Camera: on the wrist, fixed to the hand. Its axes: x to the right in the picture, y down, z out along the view.
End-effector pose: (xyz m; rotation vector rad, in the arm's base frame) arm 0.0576 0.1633 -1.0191 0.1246 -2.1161 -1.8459
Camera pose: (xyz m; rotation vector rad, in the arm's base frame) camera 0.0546 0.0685 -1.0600 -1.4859 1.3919 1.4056
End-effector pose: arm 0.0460 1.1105 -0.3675 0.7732 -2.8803 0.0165
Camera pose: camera 0.0679 1.0563 -0.2823 2.6074 -1.5284 0.0099
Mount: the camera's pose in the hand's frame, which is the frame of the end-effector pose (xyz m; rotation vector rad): 0.0215 -0.0553 -0.0846 0.1185 0.0295 -1.5484
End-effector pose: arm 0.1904 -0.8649 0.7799 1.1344 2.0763 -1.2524
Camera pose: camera 0.1348 -0.7954 0.8324 0.6051 -2.2680 1.4659
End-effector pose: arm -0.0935 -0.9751 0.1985 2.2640 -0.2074 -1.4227
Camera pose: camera -0.0151 -0.9088 0.1866 -1.7995 -1.3565 1.4020
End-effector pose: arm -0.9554 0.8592 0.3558 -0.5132 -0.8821 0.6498
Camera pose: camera -0.8584 0.8236 0.3576 0.3357 -0.9311 -0.7198
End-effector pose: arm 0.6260 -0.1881 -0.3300 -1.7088 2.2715 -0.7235
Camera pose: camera 0.6283 -0.1981 -0.2272 2.8253 -0.3981 0.8890
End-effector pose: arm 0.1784 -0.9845 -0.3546 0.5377 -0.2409 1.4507
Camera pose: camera 0.2214 -0.9262 -0.4283 0.5649 0.2770 -0.0409
